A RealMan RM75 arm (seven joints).
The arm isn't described. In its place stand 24 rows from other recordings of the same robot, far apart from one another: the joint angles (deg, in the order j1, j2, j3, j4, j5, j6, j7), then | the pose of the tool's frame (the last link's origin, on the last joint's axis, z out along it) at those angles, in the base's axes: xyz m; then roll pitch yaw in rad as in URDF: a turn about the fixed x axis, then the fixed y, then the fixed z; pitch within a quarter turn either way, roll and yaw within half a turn.
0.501 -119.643 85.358 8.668 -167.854 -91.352 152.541 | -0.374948 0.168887 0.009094 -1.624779 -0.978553 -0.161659
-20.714 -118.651 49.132 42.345 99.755 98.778 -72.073 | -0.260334 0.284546 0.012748 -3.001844 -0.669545 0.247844
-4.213 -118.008 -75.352 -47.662 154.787 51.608 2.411 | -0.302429 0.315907 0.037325 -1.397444 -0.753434 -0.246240
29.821 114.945 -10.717 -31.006 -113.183 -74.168 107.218 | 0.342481 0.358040 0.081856 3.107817 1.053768 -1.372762
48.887 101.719 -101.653 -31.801 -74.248 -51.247 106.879 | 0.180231 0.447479 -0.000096 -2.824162 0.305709 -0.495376
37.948 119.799 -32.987 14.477 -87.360 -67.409 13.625 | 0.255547 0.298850 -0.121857 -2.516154 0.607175 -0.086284
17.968 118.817 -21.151 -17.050 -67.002 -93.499 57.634 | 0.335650 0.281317 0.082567 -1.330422 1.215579 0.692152
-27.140 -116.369 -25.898 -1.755 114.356 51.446 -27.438 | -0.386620 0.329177 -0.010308 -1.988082 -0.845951 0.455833
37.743 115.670 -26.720 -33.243 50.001 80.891 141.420 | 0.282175 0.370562 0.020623 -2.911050 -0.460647 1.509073
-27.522 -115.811 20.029 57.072 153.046 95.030 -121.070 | -0.358557 0.292849 0.096879 -2.837322 -0.292832 1.222068
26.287 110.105 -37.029 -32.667 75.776 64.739 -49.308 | 0.351947 0.366566 0.086272 2.977223 0.880687 -1.692455
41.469 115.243 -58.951 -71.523 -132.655 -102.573 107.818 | 0.153440 0.365978 0.053532 -3.014539 -0.084370 -0.172960
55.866 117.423 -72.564 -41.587 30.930 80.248 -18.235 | 0.173038 0.403909 -0.039970 -2.681756 -0.164416 -1.104324
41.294 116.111 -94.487 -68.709 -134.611 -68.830 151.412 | 0.126089 0.379280 -0.053029 -2.763935 -0.066598 -0.559302
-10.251 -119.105 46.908 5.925 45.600 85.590 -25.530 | -0.376106 0.230318 0.021877 -1.630064 -0.879087 -0.149173
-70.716 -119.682 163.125 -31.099 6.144 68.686 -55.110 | -0.179124 0.451635 -0.017537 -2.746713 0.087912 -0.076812
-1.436 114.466 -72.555 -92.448 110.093 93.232 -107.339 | 0.157421 0.227012 0.095703 -2.573928 0.606800 0.515776
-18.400 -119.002 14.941 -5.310 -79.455 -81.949 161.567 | -0.324097 0.237696 -0.065127 -2.253192 -0.793301 0.086480
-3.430 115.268 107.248 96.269 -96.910 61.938 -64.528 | 0.219297 0.290063 0.103212 -2.477380 0.596978 -0.350411
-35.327 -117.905 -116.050 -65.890 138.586 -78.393 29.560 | -0.207336 0.389783 0.023617 -2.769941 -0.206588 0.984733
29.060 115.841 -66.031 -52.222 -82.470 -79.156 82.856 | 0.170206 0.367507 0.029353 -2.817307 0.702507 -0.076691
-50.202 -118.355 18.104 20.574 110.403 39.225 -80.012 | -0.253850 0.471870 0.016962 -2.352104 -0.804687 0.582336
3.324 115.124 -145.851 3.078 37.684 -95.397 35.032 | 0.391473 0.153158 0.013488 -2.070693 0.992368 -0.183399
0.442 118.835 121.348 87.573 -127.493 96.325 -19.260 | 0.306954 0.223949 0.072849 -2.968615 0.300039 -1.544011
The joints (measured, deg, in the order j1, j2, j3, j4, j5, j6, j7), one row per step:
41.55, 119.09, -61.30, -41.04, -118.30, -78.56, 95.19
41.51, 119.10, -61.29, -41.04, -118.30, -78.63, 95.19
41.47, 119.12, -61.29, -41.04, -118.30, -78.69, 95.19
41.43, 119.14, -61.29, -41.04, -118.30, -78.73, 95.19
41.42, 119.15, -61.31, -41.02, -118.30, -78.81, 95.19
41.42, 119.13, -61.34, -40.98, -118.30, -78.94, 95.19
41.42, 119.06, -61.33, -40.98, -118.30, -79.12, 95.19
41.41, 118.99, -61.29, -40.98, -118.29, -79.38, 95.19
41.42, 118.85, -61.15, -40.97, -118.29, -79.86, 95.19
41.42, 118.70, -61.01, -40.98, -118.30, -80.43, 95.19
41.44, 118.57, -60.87, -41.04, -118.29, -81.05, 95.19
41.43, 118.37, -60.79, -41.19, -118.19, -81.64, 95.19
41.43, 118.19, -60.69, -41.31, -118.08, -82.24, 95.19
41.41, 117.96, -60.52, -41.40, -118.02, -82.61, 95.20
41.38, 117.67, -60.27, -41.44, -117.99, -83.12, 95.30
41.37, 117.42, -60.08, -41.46, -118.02, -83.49, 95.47
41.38, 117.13, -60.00, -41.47, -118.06, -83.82, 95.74
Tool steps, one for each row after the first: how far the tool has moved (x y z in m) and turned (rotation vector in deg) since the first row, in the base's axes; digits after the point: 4 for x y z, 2 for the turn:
0.0002, -0.0003, -0.0001, -0.07, 0.03, -0.03
0.0003, -0.0007, -0.0002, -0.14, 0.06, -0.06
0.0005, -0.0010, -0.0004, -0.19, 0.08, -0.09
0.0005, -0.0013, -0.0005, -0.30, 0.10, -0.09
0.0006, -0.0017, -0.0006, -0.45, 0.10, -0.08
0.0007, -0.0019, -0.0002, -0.57, 0.10, -0.05
0.0009, -0.0022, 0.0004, -0.74, 0.14, -0.03
0.0011, -0.0027, 0.0015, -1.02, 0.24, 0.00
0.0013, -0.0033, 0.0027, -1.37, 0.33, 0.05
0.0011, -0.0040, 0.0040, -1.74, 0.47, 0.17
0.0009, -0.0043, 0.0058, -1.99, 0.59, 0.35
0.0006, -0.0047, 0.0075, -2.28, 0.75, 0.51
0.0009, -0.0045, 0.0097, -2.30, 0.82, 0.54
0.0017, -0.0044, 0.0123, -2.41, 0.91, 0.42
0.0025, -0.0042, 0.0144, -2.49, 0.91, 0.25
0.0033, -0.0040, 0.0165, -2.61, 0.81, 0.03

